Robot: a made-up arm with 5 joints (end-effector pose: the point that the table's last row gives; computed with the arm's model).
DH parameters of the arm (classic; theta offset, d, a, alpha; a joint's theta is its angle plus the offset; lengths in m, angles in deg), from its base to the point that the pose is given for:
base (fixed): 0 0 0 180
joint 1: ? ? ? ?
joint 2: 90 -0.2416 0.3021 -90
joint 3: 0 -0.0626 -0.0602 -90
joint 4: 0 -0.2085 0.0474 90
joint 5: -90 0.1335 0.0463 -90
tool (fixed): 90 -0.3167 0 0
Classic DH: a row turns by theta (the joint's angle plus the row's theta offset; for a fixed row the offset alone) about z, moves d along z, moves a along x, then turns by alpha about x.
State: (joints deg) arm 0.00 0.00 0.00 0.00 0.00
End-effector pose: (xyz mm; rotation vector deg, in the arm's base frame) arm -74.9 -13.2 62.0 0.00 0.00 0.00
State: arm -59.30 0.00 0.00 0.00 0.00
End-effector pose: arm -26.9 -71.1 62.0 0.00 0.00 59.30
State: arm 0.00 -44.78 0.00 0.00 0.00
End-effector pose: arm -73.6 -13.2 119.9 0.00 44.78 0.00
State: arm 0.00 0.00 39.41 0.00 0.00
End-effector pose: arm -74.9 -164.5 298.7 -39.41 0.00 0.00
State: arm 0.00 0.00 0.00 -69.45 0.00
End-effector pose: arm 263.9 -13.2 111.8 0.00 -69.45 0.00
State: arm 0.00 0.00 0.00 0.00 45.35
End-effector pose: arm -74.9 -224.7 189.1 -45.35 0.00 0.00
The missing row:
joint 1: 0 -0.0894 -0.004 -90
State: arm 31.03 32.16 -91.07 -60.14 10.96
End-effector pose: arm 440.5 377.1 199.5 68.71 -89.94 -50.38
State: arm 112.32 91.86 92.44 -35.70 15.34
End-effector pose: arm 175.3 641.4 165.8 133.80 -38.04 65.47
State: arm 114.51 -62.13 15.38 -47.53 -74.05
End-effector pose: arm 209.4 -179.0 92.6 60.22 -50.24 -97.75
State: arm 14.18 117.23 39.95 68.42 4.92
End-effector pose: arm -294.3 78.7 -326.4 -8.08 -45.14 -56.48
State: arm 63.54 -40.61 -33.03 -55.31 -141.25
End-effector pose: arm 251.9 107.9 468.2 114.25 -117.47 -5.42
